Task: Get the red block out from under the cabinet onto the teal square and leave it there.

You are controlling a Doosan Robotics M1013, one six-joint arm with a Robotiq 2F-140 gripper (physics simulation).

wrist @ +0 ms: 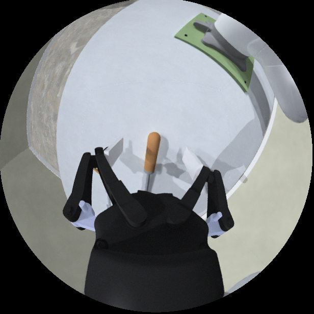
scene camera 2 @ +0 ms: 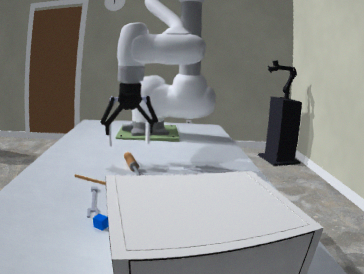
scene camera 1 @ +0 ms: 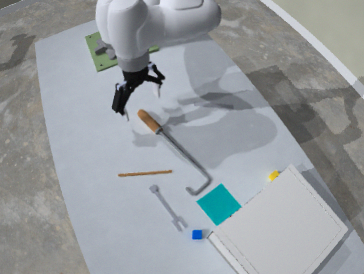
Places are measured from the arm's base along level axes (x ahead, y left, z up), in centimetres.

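Pixels of known places: gripper, fingertip midpoint: point(scene camera 2: 128, 144) point(scene camera 1: 141, 106).
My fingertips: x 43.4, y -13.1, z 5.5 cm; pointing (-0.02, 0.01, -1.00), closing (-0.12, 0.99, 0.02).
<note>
Behind a point stands the place of what it marks.
The red block does not show in any view. The white cabinet point(scene camera 1: 285, 225) @(x 102.2, y -5.6, z 12.3 cm) point(scene camera 2: 200, 215) @(x 107.4, y -8.1, z 12.3 cm) stands at the front right of the table; the space under it is hidden. The teal square point(scene camera 1: 219, 204) @(x 84.3, y -11.8, z -1.2 cm) lies flat against the cabinet's near edge in scene camera 1. A hooked rod with an orange handle point(scene camera 1: 149, 121) @(x 48.0, y -13.1, z 2.0 cm) point(scene camera 2: 131, 160) @(x 50.5, y -12.7, z 1.9 cm) point(wrist: 153, 140) lies on the table, its metal hook point(scene camera 1: 202, 188) @(x 77.0, y -12.9, z -0.2 cm) beside the square's upper left edge. My gripper point(scene camera 1: 142, 105) @(x 43.4, y -13.1, z 5.5 cm) point(scene camera 2: 129, 141) @(x 43.4, y -13.1, z 5.5 cm) point(wrist: 153, 148) is open and empty above the handle, one finger on each side of it.
A blue block point(scene camera 1: 197, 234) @(x 87.9, y -23.5, z 1.3 cm) point(scene camera 2: 100, 222) @(x 89.4, y -23.5, z 0.9 cm) lies beside the cabinet's left corner. A yellow block point(scene camera 1: 273, 175) @(x 88.6, y 8.0, z 1.3 cm) lies at its upper edge. A grey wrench point(scene camera 1: 167, 206) @(x 75.2, y -25.1, z -0.7 cm) point(scene camera 2: 94, 201) @(x 76.0, y -25.1, z -0.7 cm) and a thin brown stick point(scene camera 1: 145, 173) @(x 62.2, y -24.4, z -0.6 cm) point(scene camera 2: 90, 179) @(x 60.9, y -26.6, z -0.7 cm) lie left of the rod.
</note>
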